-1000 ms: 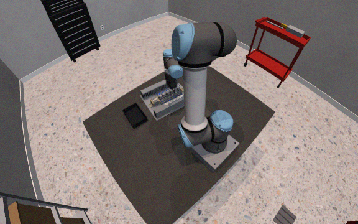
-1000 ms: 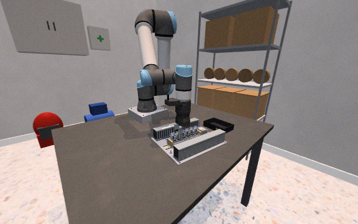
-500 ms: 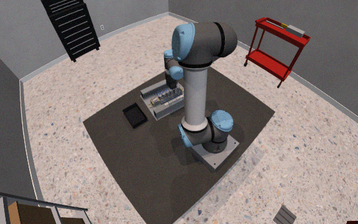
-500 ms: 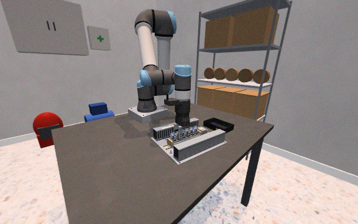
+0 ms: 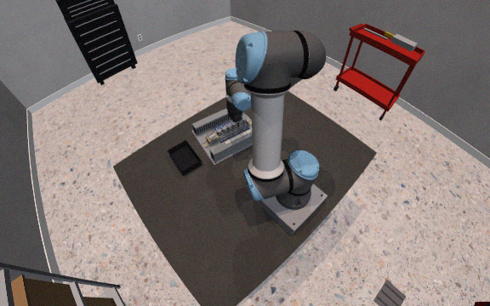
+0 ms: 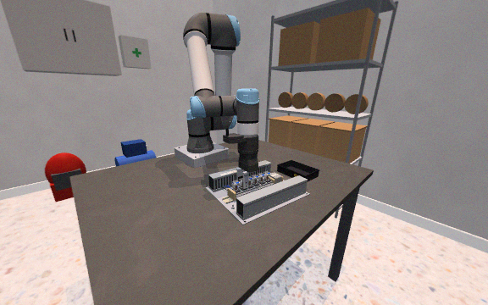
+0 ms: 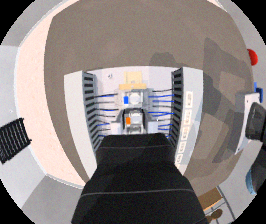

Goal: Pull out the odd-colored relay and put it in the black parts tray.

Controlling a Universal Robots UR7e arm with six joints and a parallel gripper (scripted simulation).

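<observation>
Now: hand 1 cm above the relay. Also, from my hand: black parts tray 6 cm ahead, 33 cm to the left, 4 cm below; then relay panel 2 cm ahead, 7 cm to the left, 3 cm below.
</observation>
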